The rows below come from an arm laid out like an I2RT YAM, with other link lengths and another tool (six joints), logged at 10 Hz.
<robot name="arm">
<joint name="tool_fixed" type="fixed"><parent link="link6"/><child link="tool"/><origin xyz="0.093 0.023 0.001" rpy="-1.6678 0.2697 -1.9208"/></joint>
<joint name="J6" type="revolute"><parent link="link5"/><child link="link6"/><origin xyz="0.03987 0 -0.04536" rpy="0 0 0"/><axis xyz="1 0 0"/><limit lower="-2.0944" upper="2.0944"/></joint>
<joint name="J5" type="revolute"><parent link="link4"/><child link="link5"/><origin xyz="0.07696 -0.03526 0.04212" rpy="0 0 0"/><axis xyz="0 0 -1"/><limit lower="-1.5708" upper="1.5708"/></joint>
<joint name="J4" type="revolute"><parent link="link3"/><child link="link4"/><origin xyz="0.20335 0.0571 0.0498" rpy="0 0 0"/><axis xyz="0 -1 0"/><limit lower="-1.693" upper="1.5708"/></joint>
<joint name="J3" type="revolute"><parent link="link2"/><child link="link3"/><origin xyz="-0.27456 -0.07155 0" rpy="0 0 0"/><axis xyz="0 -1 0"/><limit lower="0" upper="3.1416"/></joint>
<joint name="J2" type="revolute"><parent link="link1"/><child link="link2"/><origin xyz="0.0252 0.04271 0.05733" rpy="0 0 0"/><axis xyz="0 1 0"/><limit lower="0" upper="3.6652"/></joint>
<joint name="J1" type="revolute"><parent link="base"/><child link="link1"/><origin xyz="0 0 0.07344" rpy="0 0 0"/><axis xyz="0 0 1"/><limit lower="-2.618" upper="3.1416"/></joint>
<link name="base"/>
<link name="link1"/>
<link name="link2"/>
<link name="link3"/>
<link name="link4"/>
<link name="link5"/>
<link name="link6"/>
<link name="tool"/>
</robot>
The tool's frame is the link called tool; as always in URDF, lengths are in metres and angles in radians.
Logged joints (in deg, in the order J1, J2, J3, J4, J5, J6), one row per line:
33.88 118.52 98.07 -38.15 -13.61 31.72
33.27 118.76 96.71 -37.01 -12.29 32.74
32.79 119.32 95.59 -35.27 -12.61 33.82
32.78 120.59 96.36 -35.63 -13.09 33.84
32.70 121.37 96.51 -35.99 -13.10 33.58
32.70 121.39 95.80 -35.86 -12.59 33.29
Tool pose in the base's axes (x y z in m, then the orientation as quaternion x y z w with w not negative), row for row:
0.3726 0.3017 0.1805 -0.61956 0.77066 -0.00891 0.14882
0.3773 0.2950 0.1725 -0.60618 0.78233 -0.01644 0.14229
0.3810 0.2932 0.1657 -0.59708 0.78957 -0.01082 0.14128
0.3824 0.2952 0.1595 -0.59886 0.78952 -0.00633 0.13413
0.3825 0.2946 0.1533 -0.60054 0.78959 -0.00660 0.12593
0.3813 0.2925 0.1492 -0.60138 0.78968 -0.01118 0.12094
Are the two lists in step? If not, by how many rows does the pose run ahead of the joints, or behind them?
They are in step.
